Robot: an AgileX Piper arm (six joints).
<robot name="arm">
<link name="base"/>
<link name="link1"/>
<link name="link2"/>
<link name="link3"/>
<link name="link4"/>
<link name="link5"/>
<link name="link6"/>
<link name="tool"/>
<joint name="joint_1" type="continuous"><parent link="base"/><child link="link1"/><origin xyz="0 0 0.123"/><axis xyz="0 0 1"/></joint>
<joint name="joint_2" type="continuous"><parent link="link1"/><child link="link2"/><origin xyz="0 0 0"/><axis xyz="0 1 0"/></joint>
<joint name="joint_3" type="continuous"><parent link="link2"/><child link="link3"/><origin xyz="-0.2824 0 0.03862"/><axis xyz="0 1 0"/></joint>
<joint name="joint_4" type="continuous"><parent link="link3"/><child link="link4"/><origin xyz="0.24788 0 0.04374"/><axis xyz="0.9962 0 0.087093"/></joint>
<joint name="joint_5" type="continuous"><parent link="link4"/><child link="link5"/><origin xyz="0 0 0"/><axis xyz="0 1 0"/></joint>
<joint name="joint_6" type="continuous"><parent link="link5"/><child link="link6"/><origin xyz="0.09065 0 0.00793"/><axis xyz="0.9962 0 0.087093"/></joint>
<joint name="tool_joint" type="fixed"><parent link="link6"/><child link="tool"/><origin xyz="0 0 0" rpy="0 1.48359 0"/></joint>
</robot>
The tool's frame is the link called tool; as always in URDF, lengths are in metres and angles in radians. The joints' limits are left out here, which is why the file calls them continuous.
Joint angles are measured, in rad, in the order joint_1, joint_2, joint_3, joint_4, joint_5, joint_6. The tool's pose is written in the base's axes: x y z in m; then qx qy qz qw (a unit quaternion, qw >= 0). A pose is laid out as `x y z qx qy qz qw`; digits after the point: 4 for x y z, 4 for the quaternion.
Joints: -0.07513 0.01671 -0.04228 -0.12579 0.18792 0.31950
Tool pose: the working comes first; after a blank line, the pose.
Where each joint sits with the arm in this pose, in the base's axes (m; each line is computed from the numbers above, not from the rounded line before):
joint_1: 0.0000 0.0000 0.1230
joint_2: 0.0000 0.0000 0.1230
joint_3: -0.2809 0.0211 0.1663
joint_4: -0.0349 0.0026 0.2164
joint_5: -0.0349 0.0026 0.2164
joint_6: 0.0554 -0.0063 0.2097
the tool: 0.0554 -0.0063 0.2097

0.0554 -0.0063 0.2097 0.1069 0.7248 0.0325 0.6798
